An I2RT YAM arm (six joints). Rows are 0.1 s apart.
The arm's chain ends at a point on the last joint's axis. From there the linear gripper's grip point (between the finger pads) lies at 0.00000 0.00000 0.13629 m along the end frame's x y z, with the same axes.
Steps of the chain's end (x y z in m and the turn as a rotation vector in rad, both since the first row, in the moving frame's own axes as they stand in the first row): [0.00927 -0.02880 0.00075 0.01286 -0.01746 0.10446]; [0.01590 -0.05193 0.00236 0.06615 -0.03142 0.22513]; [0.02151 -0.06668 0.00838 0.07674 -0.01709 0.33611]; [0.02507 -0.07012 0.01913 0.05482 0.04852 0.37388]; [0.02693 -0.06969 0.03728 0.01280 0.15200 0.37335]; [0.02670 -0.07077 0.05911 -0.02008 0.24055 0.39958]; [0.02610 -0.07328 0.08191 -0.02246 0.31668 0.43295]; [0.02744 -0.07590 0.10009 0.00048 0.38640 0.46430]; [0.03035 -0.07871 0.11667 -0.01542 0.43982 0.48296]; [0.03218 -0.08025 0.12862 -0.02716 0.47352 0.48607]
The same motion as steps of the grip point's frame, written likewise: [0.00699 -0.03067 0.00072 0.01286 -0.01746 0.10446]; [0.01267 -0.06134 0.00200 0.06615 -0.03142 0.22513]; [0.02097 -0.07732 0.00796 0.07674 -0.01709 0.33611]; [0.03290 -0.07619 0.01877 0.05482 0.04852 0.37388]; [0.04741 -0.06757 0.03572 0.01280 0.15200 0.37335]; [0.05777 -0.06170 0.05521 -0.02008 0.24055 0.39958]; [0.06657 -0.06124 0.07521 -0.02246 0.31668 0.43295]; [0.07697 -0.06410 0.09022 0.00048 0.38640 0.46430]; [0.08563 -0.06279 0.10393 -0.01542 0.43982 0.48296]; [0.09100 -0.06174 0.11387 -0.02716 0.47352 0.48607]
